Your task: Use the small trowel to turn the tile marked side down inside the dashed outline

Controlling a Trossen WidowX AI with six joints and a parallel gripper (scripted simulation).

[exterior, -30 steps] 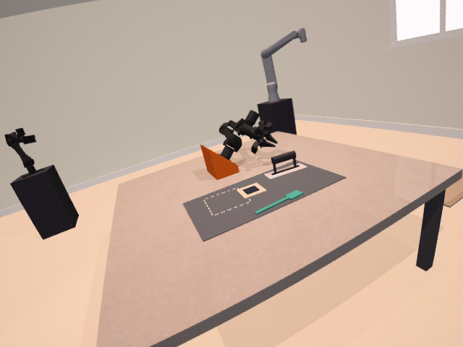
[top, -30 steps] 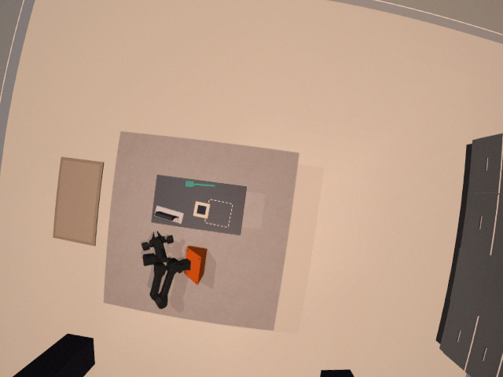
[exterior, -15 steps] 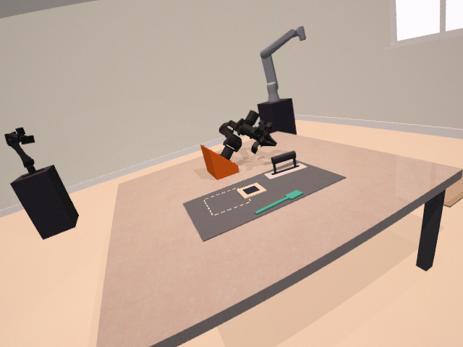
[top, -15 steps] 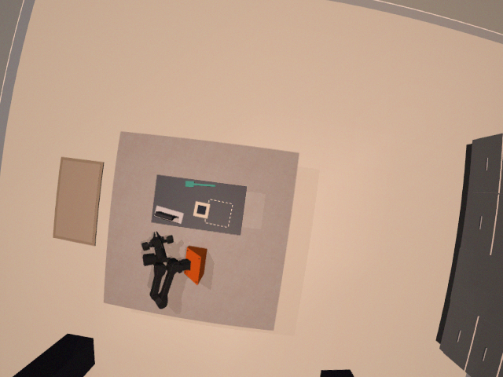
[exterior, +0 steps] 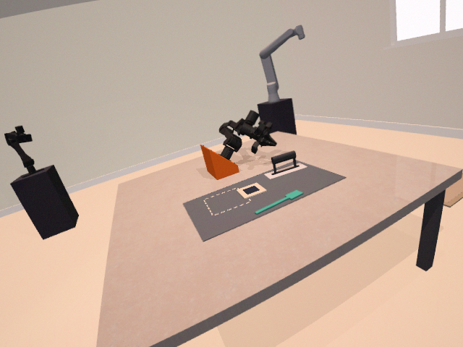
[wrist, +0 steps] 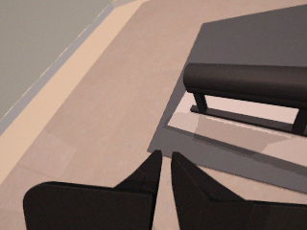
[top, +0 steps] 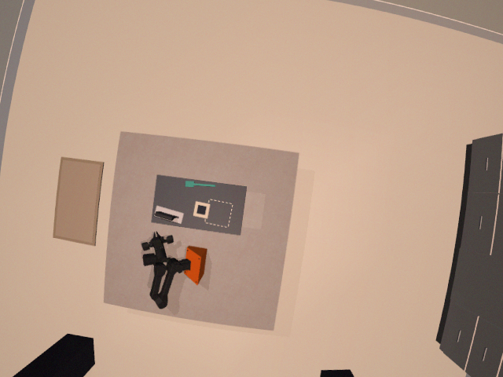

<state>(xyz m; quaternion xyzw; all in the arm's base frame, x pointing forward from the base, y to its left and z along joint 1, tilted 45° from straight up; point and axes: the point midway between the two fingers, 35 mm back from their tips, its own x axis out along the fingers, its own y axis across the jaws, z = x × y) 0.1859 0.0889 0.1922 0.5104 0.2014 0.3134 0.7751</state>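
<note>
My gripper tip is 180 mm short of the dark mat, 250 mm to the left of it and 130 mm above it. Round my gripper tip: cream tile: 150 mm ahead, 270 mm to the right, 100 mm below; green trowel: 320 mm ahead, 230 mm to the right, 110 mm below.
</note>
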